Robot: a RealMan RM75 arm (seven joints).
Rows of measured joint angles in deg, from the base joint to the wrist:
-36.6, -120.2, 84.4, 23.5, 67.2, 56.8, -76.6
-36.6, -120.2, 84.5, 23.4, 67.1, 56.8, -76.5
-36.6, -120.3, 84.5, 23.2, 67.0, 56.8, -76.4
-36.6, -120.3, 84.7, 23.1, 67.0, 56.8, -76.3
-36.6, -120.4, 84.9, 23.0, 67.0, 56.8, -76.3
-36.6, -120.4, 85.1, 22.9, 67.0, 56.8, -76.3
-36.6, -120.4, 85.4, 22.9, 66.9, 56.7, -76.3
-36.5, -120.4, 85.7, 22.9, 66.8, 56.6, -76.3
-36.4, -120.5, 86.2, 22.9, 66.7, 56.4, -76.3
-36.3, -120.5, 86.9, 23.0, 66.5, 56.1, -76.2
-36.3, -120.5, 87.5, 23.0, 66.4, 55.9, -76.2
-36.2, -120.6, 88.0, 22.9, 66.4, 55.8, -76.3
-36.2, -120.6, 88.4, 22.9, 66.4, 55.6, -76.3
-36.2, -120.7, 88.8, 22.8, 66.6, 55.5, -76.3
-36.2, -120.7, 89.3, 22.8, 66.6, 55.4, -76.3
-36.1, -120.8, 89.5, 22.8, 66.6, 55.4, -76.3
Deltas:
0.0, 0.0, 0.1, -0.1, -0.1, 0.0, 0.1
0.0, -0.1, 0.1, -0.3, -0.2, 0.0, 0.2
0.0, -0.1, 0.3, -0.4, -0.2, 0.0, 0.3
0.0, -0.2, 0.5, -0.5, -0.2, 0.0, 0.3
0.0, -0.2, 0.7, -0.6, -0.2, 0.0, 0.3
0.0, -0.2, 1.0, -0.6, -0.3, -0.1, 0.3
0.1, -0.2, 1.3, -0.6, -0.4, -0.2, 0.3
0.2, -0.3, 1.8, -0.6, -0.5, -0.4, 0.3
0.3, -0.3, 2.5, -0.5, -0.7, -0.7, 0.4
0.3, -0.3, 3.1, -0.5, -0.8, -0.9, 0.4
0.4, -0.4, 3.6, -0.6, -0.8, -1.0, 0.3
0.4, -0.4, 4.0, -0.6, -0.8, -1.2, 0.3
0.4, -0.5, 4.4, -0.7, -0.6, -1.3, 0.3
0.4, -0.5, 4.9, -0.7, -0.6, -1.4, 0.3
0.5, -0.6, 5.1, -0.7, -0.6, -1.4, 0.3

